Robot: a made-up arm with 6 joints.
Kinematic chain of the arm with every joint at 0, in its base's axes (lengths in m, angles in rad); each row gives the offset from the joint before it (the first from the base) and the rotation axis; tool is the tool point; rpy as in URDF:
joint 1: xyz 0 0 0.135 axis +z
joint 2: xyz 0 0 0 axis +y
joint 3: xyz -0.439 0 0.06 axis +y
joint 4: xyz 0.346 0 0.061 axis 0.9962 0 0.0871
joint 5: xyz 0 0 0 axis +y
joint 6: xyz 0.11 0 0.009 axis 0.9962 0 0.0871
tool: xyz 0 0 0 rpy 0 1.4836 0
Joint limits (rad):
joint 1: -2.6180..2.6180
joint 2: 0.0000..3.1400
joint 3: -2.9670..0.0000
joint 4: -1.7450..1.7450
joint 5: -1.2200..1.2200
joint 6: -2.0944..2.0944
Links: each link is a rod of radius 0.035 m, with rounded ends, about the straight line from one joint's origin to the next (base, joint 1, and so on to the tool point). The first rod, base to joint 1, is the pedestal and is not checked.
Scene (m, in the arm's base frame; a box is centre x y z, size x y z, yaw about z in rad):
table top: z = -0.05
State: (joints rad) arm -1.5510 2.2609 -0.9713 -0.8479 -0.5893 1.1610
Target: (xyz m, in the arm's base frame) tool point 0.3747 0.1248 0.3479
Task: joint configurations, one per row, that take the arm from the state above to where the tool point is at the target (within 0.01 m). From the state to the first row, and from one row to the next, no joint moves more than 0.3 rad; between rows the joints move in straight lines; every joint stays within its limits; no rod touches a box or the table.
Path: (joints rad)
1: -1.2731 2.1365 -0.9223 -0.8890 -0.6522 1.1610
2: -0.9952 2.0120 -0.8733 -0.9300 -0.7150 1.1610
3: -0.7172 1.8876 -0.8243 -0.9711 -0.7779 1.1610
4: -0.4393 1.7631 -0.7753 -1.0121 -0.8408 1.1610
5: -0.1614 1.6387 -0.7263 -1.0532 -0.9037 1.1610
6: 0.1165 1.5143 -0.6773 -1.0942 -0.9665 1.1610

